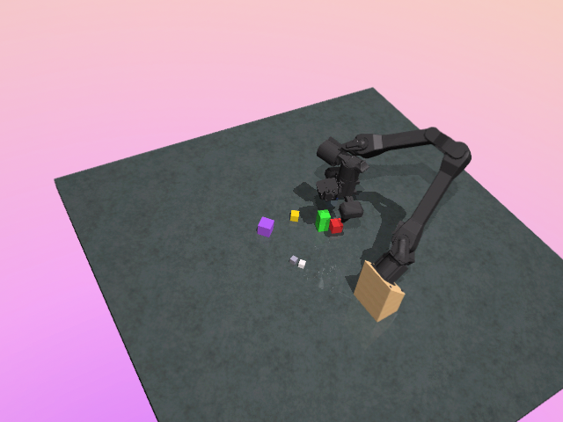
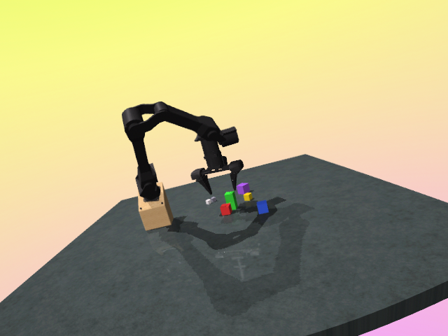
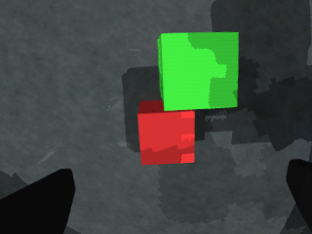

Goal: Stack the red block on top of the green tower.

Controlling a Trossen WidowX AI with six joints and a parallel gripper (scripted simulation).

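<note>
The red block lies 7 cm below my gripper tip. Round my gripper tip: blue block (13 cm ahead, 6 cm to the right, 6 cm below); then yellow block (8 cm ahead, 10 cm to the left, 7 cm below); then small white block (9 cm behind, 16 cm to the left, 7 cm below).
</note>
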